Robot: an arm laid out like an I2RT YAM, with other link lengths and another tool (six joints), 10 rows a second.
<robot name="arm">
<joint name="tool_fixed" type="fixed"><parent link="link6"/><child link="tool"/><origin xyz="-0.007 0.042 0.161" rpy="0.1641 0 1.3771"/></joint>
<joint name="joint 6" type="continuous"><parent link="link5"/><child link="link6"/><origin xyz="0.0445 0 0.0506" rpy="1.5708 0 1.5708"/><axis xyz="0 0 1"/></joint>
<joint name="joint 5" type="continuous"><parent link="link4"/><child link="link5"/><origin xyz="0.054 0.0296 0.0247" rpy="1.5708 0 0"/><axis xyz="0 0 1"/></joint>
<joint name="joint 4" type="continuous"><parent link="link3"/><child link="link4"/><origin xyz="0.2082 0.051 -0.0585" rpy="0 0 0"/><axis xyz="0 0 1"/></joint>
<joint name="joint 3" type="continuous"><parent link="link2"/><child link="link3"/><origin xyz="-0.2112 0 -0.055" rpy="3.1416 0 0"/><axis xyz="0 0 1"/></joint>
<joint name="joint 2" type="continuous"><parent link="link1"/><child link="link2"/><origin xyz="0.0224 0.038 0.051" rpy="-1.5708 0 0"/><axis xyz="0 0 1"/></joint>
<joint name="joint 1" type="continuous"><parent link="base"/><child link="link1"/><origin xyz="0 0 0.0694" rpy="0 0 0"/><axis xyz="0 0 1"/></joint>
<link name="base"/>
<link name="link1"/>
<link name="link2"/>
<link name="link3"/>
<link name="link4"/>
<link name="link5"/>
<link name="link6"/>
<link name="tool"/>
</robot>
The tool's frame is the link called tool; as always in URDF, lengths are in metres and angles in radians. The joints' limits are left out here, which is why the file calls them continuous.
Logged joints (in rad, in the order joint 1, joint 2, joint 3, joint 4, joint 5, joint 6), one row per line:
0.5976 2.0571 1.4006 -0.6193 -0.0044 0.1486
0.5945 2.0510 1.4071 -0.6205 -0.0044 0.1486
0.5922 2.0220 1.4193 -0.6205 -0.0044 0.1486
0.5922 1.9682 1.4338 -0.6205 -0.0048 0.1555
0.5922 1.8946 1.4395 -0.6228 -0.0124 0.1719
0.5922 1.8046 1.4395 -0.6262 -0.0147 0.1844
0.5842 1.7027 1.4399 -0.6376 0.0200 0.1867
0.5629 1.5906 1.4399 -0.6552 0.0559 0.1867
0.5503 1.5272 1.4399 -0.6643 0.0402 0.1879
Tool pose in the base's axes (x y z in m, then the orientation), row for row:
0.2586 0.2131 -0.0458 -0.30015 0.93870 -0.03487 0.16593
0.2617 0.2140 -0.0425 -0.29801 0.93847 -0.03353 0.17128
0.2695 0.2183 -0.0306 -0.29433 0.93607 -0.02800 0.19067
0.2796 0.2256 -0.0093 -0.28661 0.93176 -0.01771 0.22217
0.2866 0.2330 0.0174 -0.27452 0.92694 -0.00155 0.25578
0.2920 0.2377 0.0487 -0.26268 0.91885 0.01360 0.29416
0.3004 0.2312 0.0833 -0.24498 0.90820 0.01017 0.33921
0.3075 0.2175 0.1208 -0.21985 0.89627 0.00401 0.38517
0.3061 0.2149 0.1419 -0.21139 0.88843 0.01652 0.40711
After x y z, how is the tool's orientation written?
As a quaternion, x y z w.
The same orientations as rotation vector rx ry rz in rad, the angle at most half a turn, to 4 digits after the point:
-0.8547 2.6731 -0.0993
-0.8461 2.6646 -0.0952
-0.8269 2.6298 -0.0787
-0.7918 2.5740 -0.0489
-0.7452 2.5163 -0.0042
-0.6993 2.4462 0.0362
-0.6379 2.3648 0.0265
-0.5600 2.2831 0.0102
-0.5330 2.2401 0.0417

